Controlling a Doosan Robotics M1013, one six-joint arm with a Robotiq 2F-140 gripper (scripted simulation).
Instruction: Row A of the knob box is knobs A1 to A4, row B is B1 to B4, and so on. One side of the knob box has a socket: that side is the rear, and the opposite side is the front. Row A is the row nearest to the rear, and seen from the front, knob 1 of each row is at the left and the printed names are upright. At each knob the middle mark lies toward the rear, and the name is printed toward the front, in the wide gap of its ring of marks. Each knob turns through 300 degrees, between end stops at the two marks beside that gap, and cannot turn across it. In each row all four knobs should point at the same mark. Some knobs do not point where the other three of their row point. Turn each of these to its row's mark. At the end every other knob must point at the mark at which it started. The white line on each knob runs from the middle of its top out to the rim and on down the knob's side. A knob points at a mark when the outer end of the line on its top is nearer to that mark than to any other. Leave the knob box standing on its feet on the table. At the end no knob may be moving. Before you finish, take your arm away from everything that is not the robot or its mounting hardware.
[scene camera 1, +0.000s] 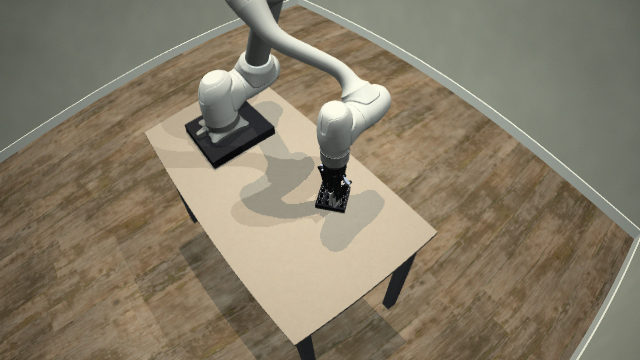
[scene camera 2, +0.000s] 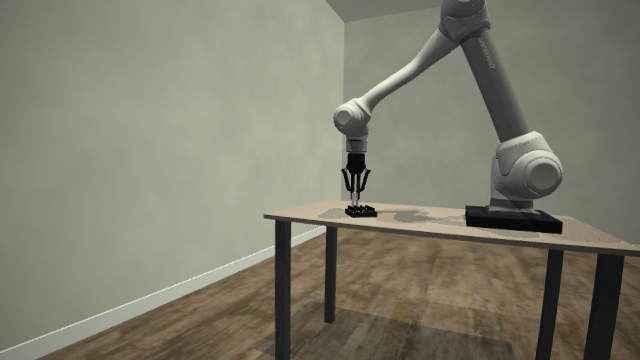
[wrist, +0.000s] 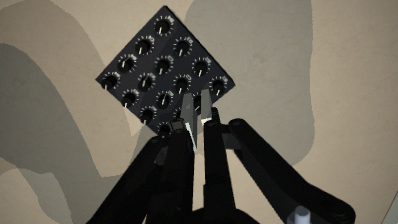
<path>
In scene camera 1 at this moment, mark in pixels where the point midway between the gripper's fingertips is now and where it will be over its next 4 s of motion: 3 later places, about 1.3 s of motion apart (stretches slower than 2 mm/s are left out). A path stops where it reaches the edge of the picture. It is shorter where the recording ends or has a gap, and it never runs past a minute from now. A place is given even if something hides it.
My gripper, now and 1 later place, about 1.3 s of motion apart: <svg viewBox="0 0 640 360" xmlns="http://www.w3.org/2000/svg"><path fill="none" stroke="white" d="M334 203L334 189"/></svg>
</path>
